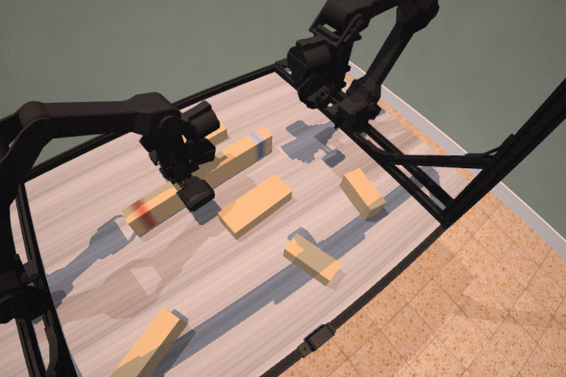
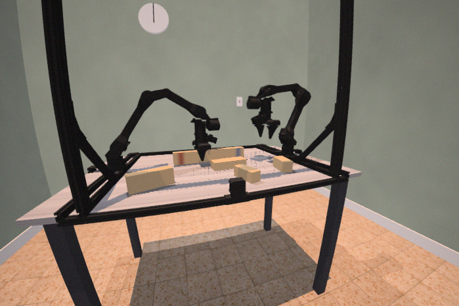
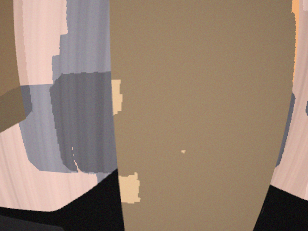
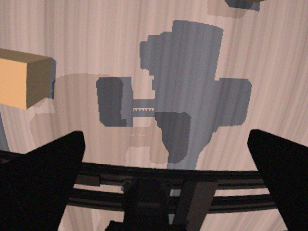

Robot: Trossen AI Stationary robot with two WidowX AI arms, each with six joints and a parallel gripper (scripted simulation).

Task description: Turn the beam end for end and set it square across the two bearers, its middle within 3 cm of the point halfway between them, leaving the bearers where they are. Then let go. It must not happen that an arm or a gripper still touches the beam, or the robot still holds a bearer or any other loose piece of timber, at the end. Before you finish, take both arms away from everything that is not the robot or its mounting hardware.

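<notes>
My left hand is 5 cm to the left of the beam and 1 cm above it.
My right gripper is now 30 cm to the right of the beam, 12 cm above it and 6 cm short of it.
</notes>
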